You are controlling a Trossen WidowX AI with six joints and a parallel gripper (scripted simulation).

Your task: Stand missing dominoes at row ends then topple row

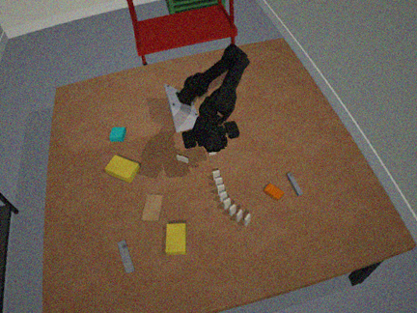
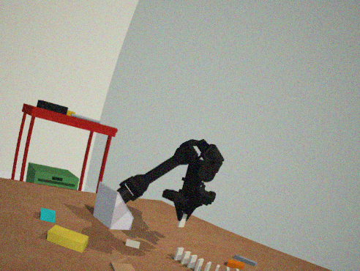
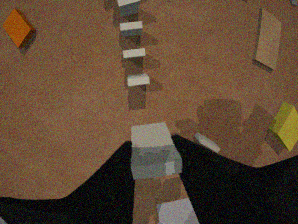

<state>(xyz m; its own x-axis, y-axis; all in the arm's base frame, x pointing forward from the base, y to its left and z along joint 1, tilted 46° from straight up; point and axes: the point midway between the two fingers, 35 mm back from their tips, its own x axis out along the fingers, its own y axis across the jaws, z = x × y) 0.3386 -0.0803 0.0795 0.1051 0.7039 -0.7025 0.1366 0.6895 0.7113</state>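
Now: the yellow block 16 cm behind my gripper tip, 34 cm to the right of it and 13 cm below it. The rest, counted from my gripper tip: teal block: 36 cm behind, 32 cm to the right, 13 cm below; tan block: 5 cm ahead, 27 cm to the right, 14 cm below; orange block: 17 cm ahead, 17 cm to the left, 14 cm below.
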